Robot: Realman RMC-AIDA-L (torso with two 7-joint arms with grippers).
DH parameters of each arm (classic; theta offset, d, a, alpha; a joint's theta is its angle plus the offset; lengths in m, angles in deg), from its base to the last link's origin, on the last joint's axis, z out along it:
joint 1: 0 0.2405 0 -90
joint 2: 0 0 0 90
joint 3: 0 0.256 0 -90
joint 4: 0 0 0 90
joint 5: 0 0.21 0 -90
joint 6: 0 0 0 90
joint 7: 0 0.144 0 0
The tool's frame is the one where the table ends.
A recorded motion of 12 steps. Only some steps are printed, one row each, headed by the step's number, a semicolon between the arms.
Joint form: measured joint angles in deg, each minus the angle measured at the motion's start. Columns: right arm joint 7, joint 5, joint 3, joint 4, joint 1, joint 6, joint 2; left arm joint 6, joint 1, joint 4, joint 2, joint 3, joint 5, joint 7.
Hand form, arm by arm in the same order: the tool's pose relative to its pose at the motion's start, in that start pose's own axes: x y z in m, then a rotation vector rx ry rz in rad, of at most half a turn. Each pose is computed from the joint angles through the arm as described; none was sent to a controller.
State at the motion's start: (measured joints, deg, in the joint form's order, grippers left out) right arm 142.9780 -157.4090 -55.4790 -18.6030 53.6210 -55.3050 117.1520; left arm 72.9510 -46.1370 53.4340 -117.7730 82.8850 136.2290 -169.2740
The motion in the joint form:
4: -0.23 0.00 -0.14 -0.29 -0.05 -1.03 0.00; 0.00 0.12 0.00 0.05 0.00 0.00 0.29
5: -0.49 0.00 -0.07 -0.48 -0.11 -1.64 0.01; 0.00 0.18 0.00 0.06 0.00 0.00 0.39
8: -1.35 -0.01 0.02 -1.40 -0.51 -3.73 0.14; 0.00 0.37 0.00 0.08 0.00 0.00 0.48
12: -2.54 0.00 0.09 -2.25 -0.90 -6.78 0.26; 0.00 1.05 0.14 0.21 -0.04 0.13 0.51
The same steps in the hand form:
4: 0.0012 0.0011 -0.0007 -0.0079 0.0115 -0.0068; -0.0006 -0.0009 -0.0001 0.0009 -0.0004 0.0030
5: 0.0020 0.0017 -0.0010 -0.0138 0.0171 -0.0106; -0.0009 -0.0012 0.0000 0.0011 -0.0007 0.0038
8: 0.0052 0.0038 -0.0022 -0.0329 0.0357 -0.0242; -0.0019 -0.0023 0.0002 0.0015 -0.0018 0.0022
12: 0.0105 0.0073 -0.0036 -0.0632 0.0678 -0.0436; -0.0050 -0.0063 0.0001 0.0057 -0.0033 -0.0069

